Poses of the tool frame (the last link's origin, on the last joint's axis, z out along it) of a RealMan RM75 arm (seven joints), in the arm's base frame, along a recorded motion.
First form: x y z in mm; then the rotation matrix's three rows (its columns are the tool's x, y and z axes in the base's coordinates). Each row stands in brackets.
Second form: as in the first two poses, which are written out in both.
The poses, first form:
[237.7, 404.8, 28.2], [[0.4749, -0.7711, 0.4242], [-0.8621, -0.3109, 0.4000], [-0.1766, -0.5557, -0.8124]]
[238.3, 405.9, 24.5], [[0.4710, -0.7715, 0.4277], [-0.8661, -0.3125, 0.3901], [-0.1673, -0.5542, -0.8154]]
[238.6, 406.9, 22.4], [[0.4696, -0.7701, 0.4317], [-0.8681, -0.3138, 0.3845], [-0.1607, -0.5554, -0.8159]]
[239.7, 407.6, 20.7], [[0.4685, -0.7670, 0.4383], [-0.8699, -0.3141, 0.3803], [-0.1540, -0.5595, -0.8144]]
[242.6, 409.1, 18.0], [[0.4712, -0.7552, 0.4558], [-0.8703, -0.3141, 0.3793], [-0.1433, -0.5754, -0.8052]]
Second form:
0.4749, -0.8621, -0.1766, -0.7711, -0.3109, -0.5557, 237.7, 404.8, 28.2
0.4710, -0.8661, -0.1673, -0.7715, -0.3125, -0.5542, 238.3, 405.9, 24.5
0.4696, -0.8681, -0.1607, -0.7701, -0.3138, -0.5554, 238.6, 406.9, 22.4
0.4685, -0.8699, -0.1540, -0.7670, -0.3141, -0.5595, 239.7, 407.6, 20.7
0.4712, -0.8703, -0.1433, -0.7552, -0.3141, -0.5754, 242.6, 409.1, 18.0

